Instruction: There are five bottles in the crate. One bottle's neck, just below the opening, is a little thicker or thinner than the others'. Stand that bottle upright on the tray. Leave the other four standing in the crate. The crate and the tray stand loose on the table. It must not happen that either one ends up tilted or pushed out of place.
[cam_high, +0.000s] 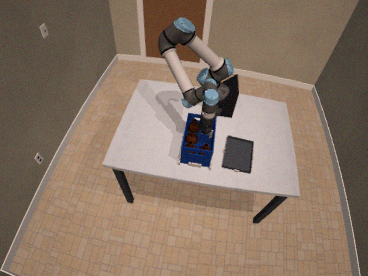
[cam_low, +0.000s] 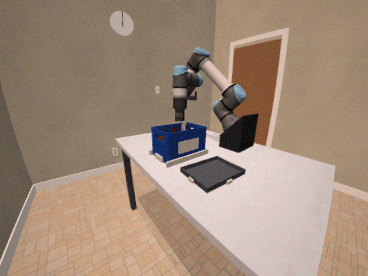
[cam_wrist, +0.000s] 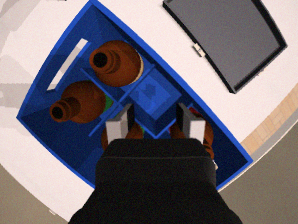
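The blue crate is 9 cm below my hand and 4 cm to the right of it. Round my hand: dark tray 23 cm to the left, 16 cm below, 1 cm ahead; bottle 9 cm to the right, 9 cm ahead, 8 cm below.
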